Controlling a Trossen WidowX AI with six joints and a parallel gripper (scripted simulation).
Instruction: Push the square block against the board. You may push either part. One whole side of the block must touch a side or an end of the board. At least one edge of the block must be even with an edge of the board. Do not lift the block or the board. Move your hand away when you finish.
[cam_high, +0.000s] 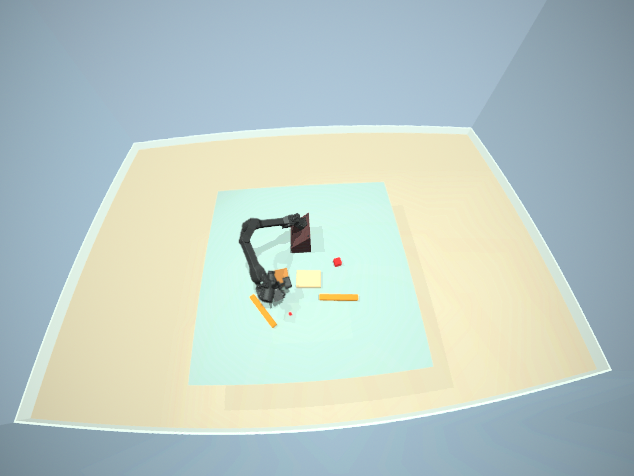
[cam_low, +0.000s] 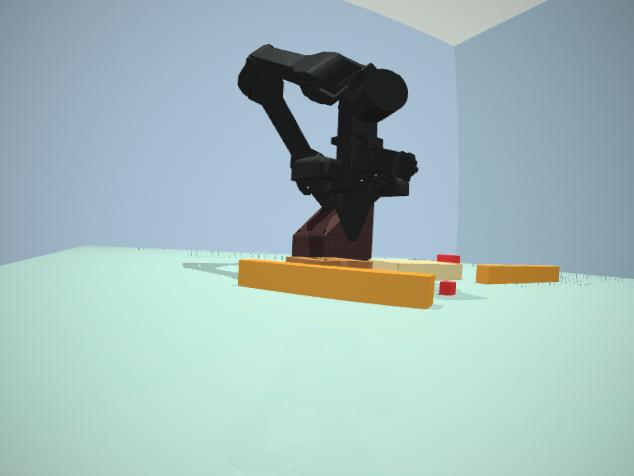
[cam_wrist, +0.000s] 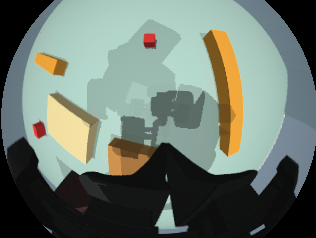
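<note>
My gripper tip is 90 mm past the orange square block, 30 mm to the right of it and 50 mm above it. Round my gripper tip: red cube (130 mm behind, 380 mm to the left, 40 mm below); then cream square block (50 mm behind, 190 mm to the left, 50 mm below).
</note>
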